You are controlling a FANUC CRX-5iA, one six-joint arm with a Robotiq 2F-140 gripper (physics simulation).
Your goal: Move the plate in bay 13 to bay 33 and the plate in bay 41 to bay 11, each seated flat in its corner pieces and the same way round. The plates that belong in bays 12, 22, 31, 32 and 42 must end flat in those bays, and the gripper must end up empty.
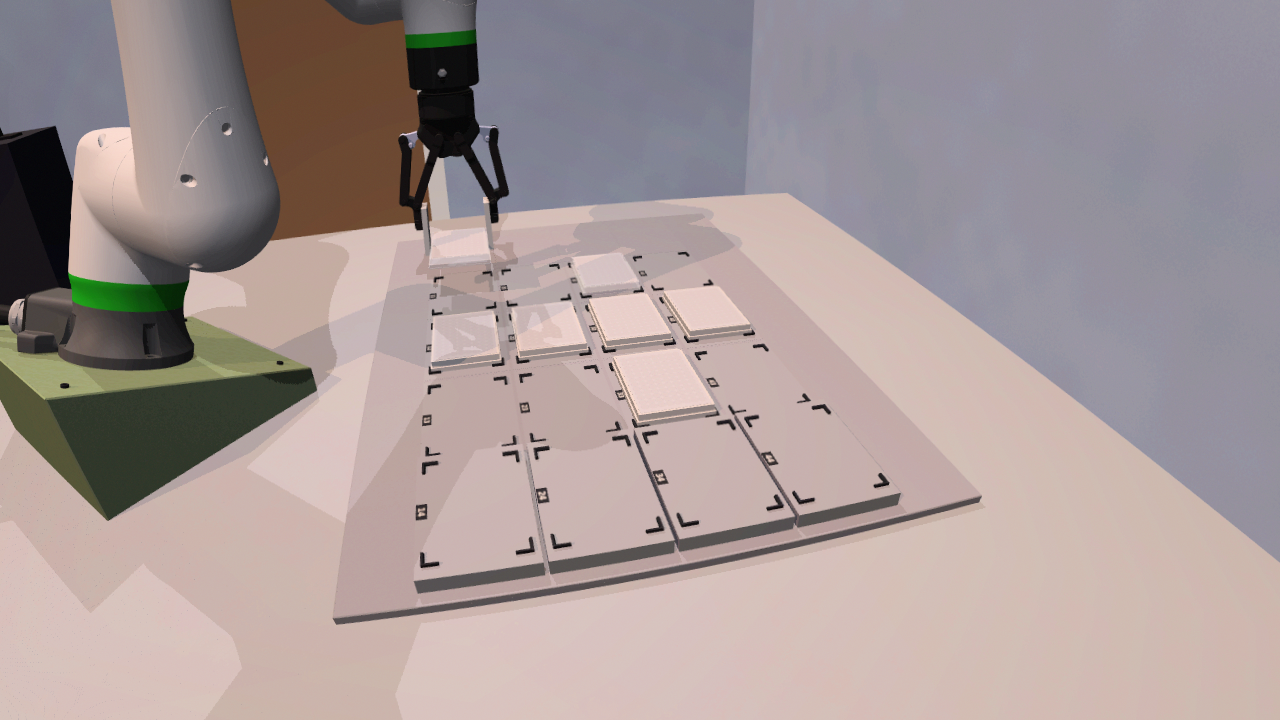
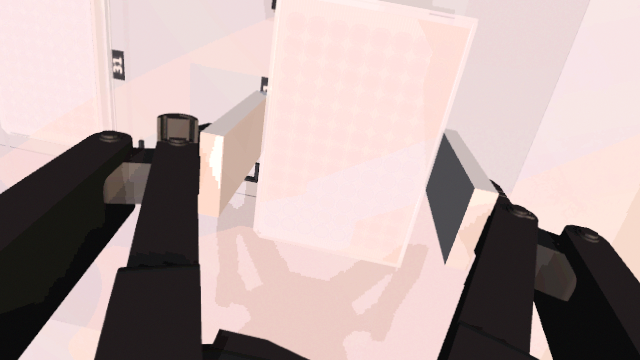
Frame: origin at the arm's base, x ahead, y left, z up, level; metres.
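Seen in the pictures: gripper, fingertip midpoint: (image 1: 459, 249) (image 2: 349, 139); arm's base, origin of the base link: (image 1: 127, 353).
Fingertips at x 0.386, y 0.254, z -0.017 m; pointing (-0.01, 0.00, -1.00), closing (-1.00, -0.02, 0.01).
Pixels of each thing's top centre, then the offset from my fingertips to it. "spot": a spot on its surface instead. Level surfaces: height alone.
- pale plate, middle of its top: (image 2: 347, 147) (image 1: 459, 240) dx +0.000, dy +0.000, dz +0.013 m
- bay 11, surface spot: (image 1: 462, 291) spot: dx -0.004, dy +0.005, dz -0.069 m
- Bay 13, surface spot: (image 1: 469, 411) spot: dx +0.006, dy -0.320, dz -0.070 m
- bay 41, surface spot: (image 1: 677, 270) spot: dx +0.329, dy +0.007, dz -0.069 m
- bay 12, surface spot: (image 1: 464, 338) spot: dx +0.002, dy -0.176, dz -0.055 m
- bay 22, surface spot: (image 1: 550, 329) spot: dx +0.111, dy -0.176, dz -0.055 m
- bay 32, surface spot: (image 1: 629, 319) spot: dx +0.215, dy -0.171, dz -0.055 m
- bay 42, surface spot: (image 1: 707, 310) spot: dx +0.322, dy -0.168, dz -0.055 m
- bay 31 plate, middle of its top: (image 2: 40, 56) (image 1: 603, 268) dx +0.212, dy +0.006, dz -0.055 m
- grey base board, its level: dz -0.069 m
- table, its level: dz -0.079 m
My gripper (image 1: 457, 234) (image 2: 349, 139) is shut on a pale plate (image 1: 460, 247) (image 2: 350, 115), held by its two sides above and behind bay 11 (image 1: 462, 291), at the far left of the bays. The held plate looks roughly level. Bay 33 holds a plate (image 1: 665, 385). Bay 13 (image 1: 469, 411) and bay 41 (image 1: 677, 270) hold no plate. Flat plates lie in bay 12 (image 1: 464, 338), bay 22 (image 1: 550, 329), bay 32 (image 1: 629, 319) and bay 42 (image 1: 707, 310). The bay 31 plate (image 1: 605, 272) (image 2: 45, 70) lies flat in the far row.
The grey base board (image 1: 375, 537) carries the bays, marked by black corner pieces. Raised bays without plates form the nearest row. The arm's green wedge base (image 1: 205, 411) stands at the left. A wall (image 1: 1029, 223) rises behind and to the right of the table (image 1: 1029, 644).
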